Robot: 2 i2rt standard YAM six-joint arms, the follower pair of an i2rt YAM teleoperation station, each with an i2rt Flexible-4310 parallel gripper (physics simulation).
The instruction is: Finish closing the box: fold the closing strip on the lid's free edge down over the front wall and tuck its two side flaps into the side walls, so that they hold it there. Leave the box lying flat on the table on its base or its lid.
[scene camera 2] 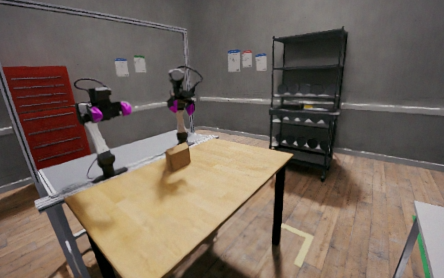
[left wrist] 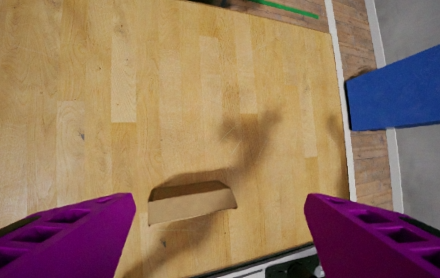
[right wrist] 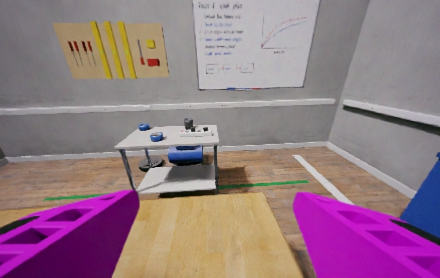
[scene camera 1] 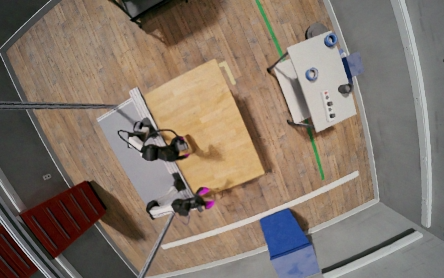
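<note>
A small brown cardboard box [scene camera 2: 178, 157] [left wrist: 192, 206] stands upright on a narrow side on the wooden table [scene camera 1: 200, 95] [scene camera 2: 240, 162] [left wrist: 170, 100] [right wrist: 200, 230]. In the left wrist view it lies low, left of the middle, with a long narrow face up and a darker side beyond. The closing strip and flaps cannot be told apart. My left gripper [scene camera 1: 186, 148] [scene camera 2: 182, 108] [left wrist: 220, 201] is open, pointing down, high above the box and apart from it; in scene camera 1 it mostly hides the box. My right gripper [scene camera 1: 206, 197] [scene camera 2: 111, 111] [right wrist: 216, 198] is open, raised near the table's end, away from the box.
The arms stand on a grey base with a metal rail [scene camera 1: 145, 107] along the table's side. A white cart [scene camera 1: 320, 95] [right wrist: 175, 139], a blue bin [scene camera 1: 285, 230] [left wrist: 395, 97], a red cabinet [scene camera 1: 65, 217] [scene camera 2: 42, 95] and a black shelf rack [scene camera 2: 305, 111] stand off the table.
</note>
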